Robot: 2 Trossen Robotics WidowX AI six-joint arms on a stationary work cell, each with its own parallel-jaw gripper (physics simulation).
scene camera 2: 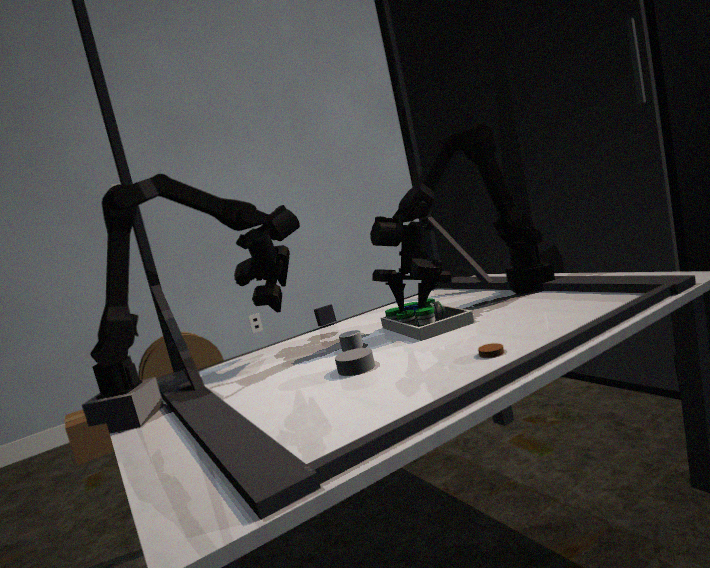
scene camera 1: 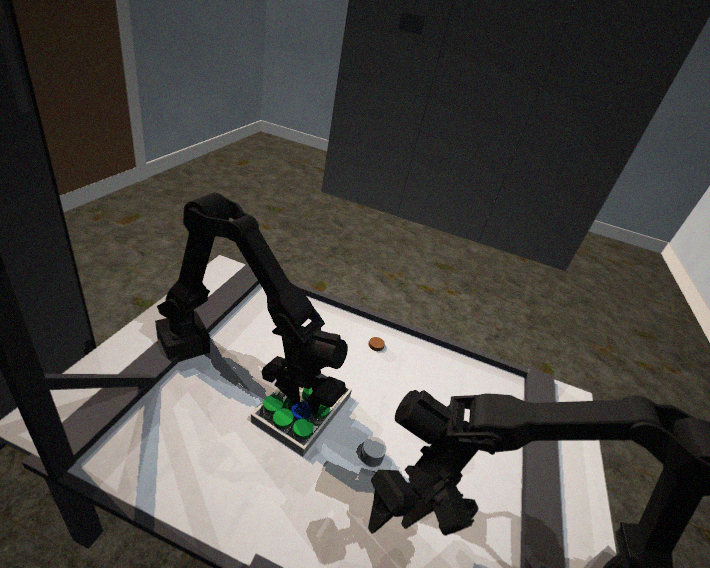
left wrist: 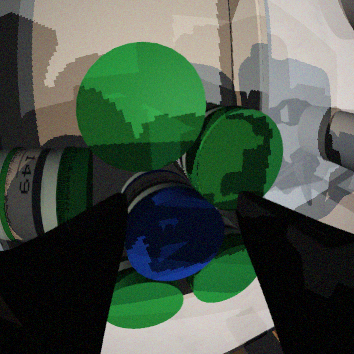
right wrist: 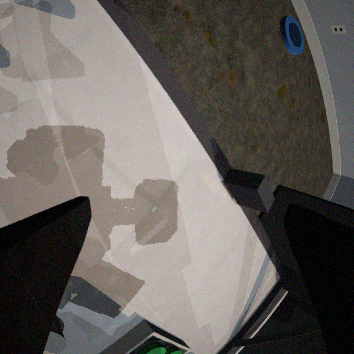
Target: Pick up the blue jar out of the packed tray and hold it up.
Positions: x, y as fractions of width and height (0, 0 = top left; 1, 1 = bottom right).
My left gripper shows in scene camera 2 (0.58, 0.55), in scene camera 1 (0.43, 0.72) and in the left wrist view (0.52, 0.57); in the right wrist view it is out of frame.
